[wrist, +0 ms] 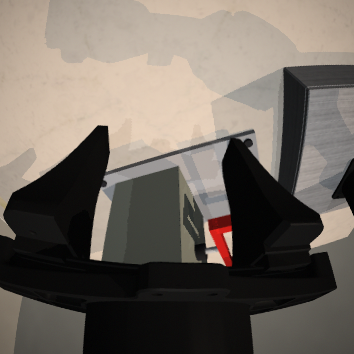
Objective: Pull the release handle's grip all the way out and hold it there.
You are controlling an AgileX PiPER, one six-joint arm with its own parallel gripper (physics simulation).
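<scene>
The release handle's red grip shows in part in the wrist view, right of the grey-green housing; the right finger hides the rest of it. A short thin rod runs from a black collar on the housing's side towards the red part. My gripper is open, with its fingers wide apart. The housing shows between the fingers, and the right finger overlaps the red grip in the view. Whether the finger touches the grip cannot be told.
The housing stands on a pale grey plate with dark bolts at its corners. A large block with a brushed metal face and dark sides stands at the right. A black part shows at the right edge of the view.
</scene>
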